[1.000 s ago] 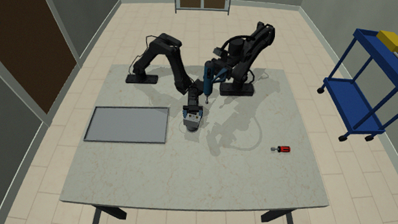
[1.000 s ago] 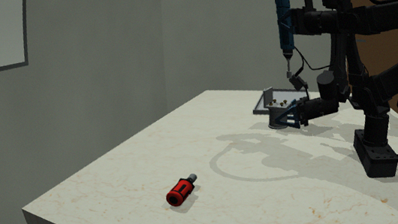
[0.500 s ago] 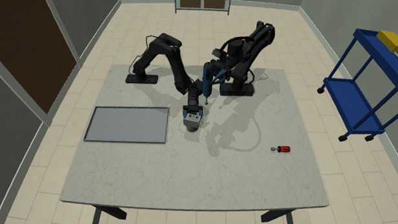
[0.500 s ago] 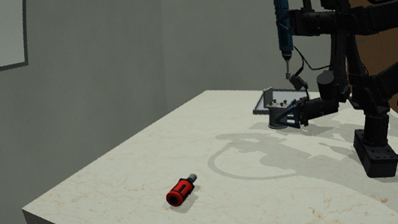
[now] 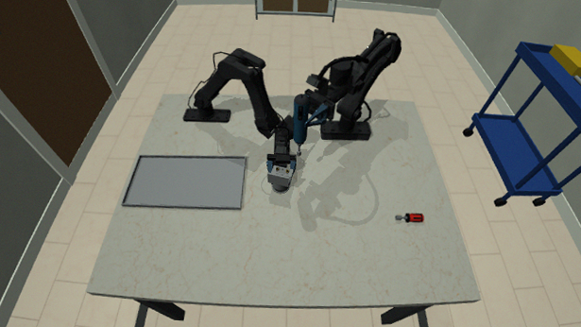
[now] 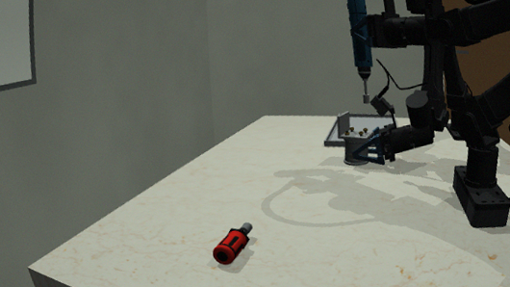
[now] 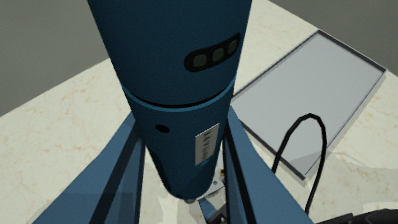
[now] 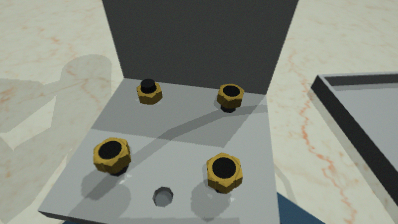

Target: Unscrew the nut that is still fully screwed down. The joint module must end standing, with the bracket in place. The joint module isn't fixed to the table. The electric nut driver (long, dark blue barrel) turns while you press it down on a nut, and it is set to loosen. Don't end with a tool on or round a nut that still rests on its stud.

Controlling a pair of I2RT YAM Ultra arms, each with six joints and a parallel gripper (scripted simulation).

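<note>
Right now my right hand is 1 cm below the joint module. Also, from my right hand: grey bracket (5 cm above); then red-handled hand driver (7 cm ahead, 45 cm to the left, 1 cm below); then shallow grey tray (4 cm ahead, 34 cm to the right, 2 cm below).
</note>
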